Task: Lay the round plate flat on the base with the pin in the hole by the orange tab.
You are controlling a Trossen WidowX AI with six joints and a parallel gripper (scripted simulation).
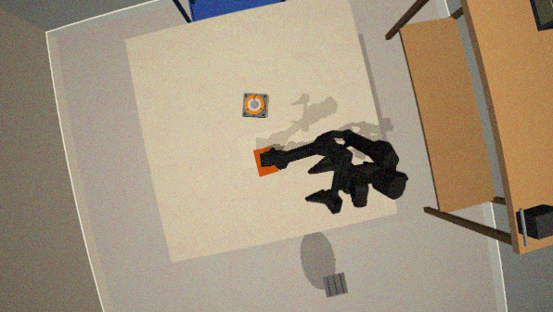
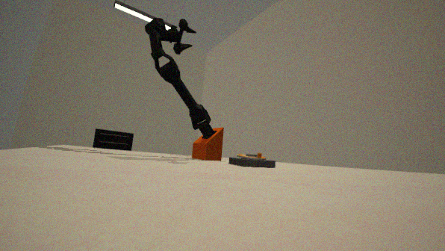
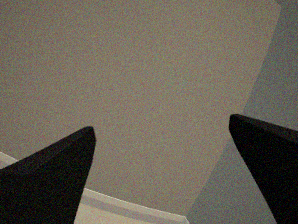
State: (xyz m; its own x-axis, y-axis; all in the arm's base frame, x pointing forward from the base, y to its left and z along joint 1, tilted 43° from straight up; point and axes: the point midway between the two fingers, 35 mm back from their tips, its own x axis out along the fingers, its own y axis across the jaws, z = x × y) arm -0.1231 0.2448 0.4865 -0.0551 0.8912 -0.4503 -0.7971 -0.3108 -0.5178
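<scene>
My gripper tip is now 37 cm short of the base, 15 cm to the right of it and 64 cm above it.
</scene>
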